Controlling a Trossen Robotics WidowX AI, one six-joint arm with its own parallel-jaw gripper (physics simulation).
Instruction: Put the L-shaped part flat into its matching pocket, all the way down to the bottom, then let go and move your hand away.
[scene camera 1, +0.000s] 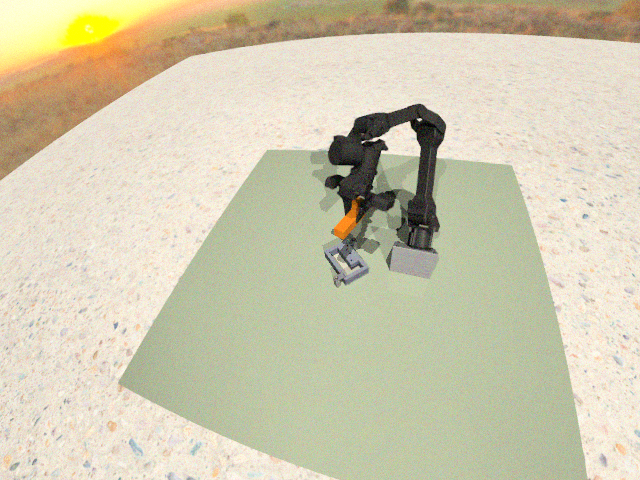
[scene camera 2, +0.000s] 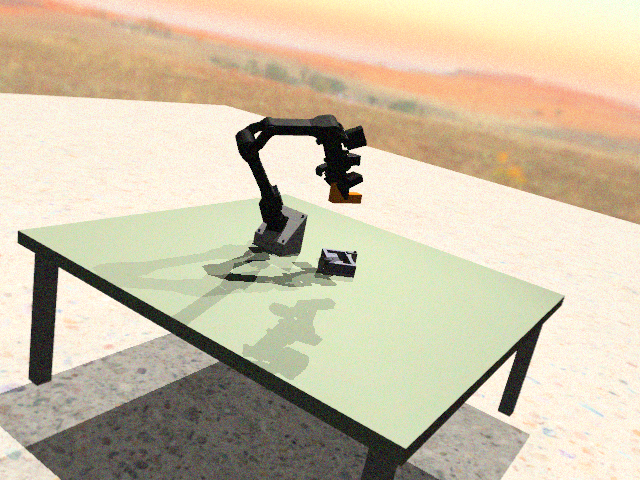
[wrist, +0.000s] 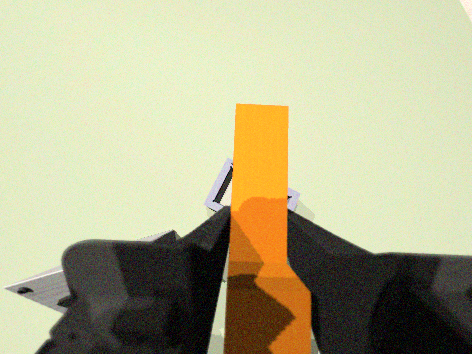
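Where they show: gripper, between the fingertips: (scene camera 1: 351, 219) (scene camera 2: 343, 198) (wrist: 255, 213); arm's base, origin of its link: (scene camera 1: 419, 247) (scene camera 2: 277, 223).
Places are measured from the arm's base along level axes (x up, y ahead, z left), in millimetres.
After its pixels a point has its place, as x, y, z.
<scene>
The orange L-shaped part (scene camera 1: 345, 226) @[164, 220, 72] (scene camera 2: 353, 197) @[155, 234, 50] (wrist: 261, 155) @[164, 223, 61] is held in the air between the fingers of my gripper (scene camera 1: 354, 209) @[147, 208, 31] (scene camera 2: 341, 192) @[147, 208, 31] (wrist: 255, 213) @[147, 208, 31], which is shut on it. One long arm of the part sticks out past the fingertips in the wrist view; its near end is cut off by the frame. The grey-lilac pocket block (scene camera 1: 356, 275) @[-55, 194, 87] (scene camera 2: 338, 266) @[-56, 270, -31] (wrist: 217, 192) @[-47, 187, 66] sits on the table well below the part. In the wrist view the part and the fingers hide most of the block, and its two sides show left and right of the part.
The arm's grey base (scene camera 1: 413, 260) @[1, 20, 51] (scene camera 2: 294, 232) @[-5, 79, -12] (wrist: 40, 285) @[43, -21, 47] stands on the green table top (scene camera 1: 320, 361) @[-83, 265, 366] (scene camera 2: 413, 330) @[-83, 609, -212] (wrist: 110, 100) @[-83, 70, 316], close beside the pocket block. The arm's shadows fall across the table around the block.
</scene>
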